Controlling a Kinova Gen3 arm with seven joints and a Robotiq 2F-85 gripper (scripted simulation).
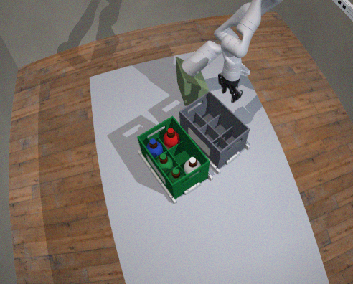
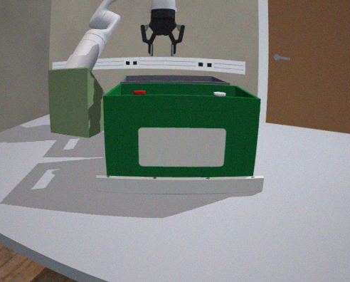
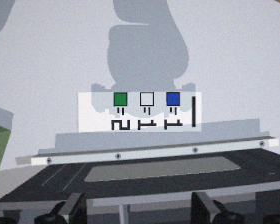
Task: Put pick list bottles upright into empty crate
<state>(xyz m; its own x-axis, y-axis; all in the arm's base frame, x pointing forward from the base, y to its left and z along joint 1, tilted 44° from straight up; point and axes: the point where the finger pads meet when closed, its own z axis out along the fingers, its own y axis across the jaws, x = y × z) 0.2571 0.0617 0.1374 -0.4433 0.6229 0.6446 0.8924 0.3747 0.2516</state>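
The blue-label bottle is 36 cm to the right of my hand, 16 cm below it and 13 cm ahead of it. Round my hand: pick list 25 cm below, 4 cm to the left, 2 cm behind; then grey crate 17 cm below, 8 cm to the right, 7 cm ahead; then red-label bottle 28 cm to the right, 16 cm below, 9 cm ahead.
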